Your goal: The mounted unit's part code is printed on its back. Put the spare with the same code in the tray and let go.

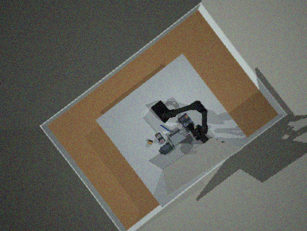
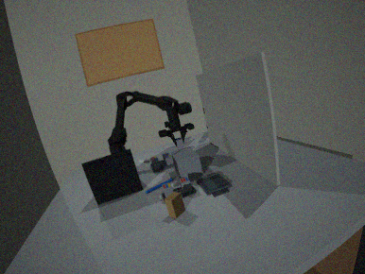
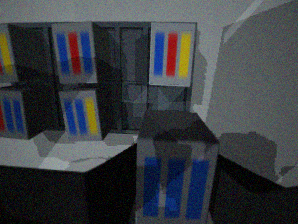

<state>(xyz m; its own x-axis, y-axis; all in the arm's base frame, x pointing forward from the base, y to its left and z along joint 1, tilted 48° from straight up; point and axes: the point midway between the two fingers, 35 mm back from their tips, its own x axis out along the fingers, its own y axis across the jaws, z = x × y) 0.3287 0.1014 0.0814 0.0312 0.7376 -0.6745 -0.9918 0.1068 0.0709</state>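
Now: gripper tip 2 cm past the dark tray, 35 cm to the left of it and 9 cm above it. From my gripper tip the other things lie so: grey panel: 20 cm ahead, 21 cm to the right, 13 cm above; then blue pen: 20 cm behind, 19 cm to the right, 9 cm below; then dark rack: 7 cm behind, 4 cm to the left, 9 cm below.
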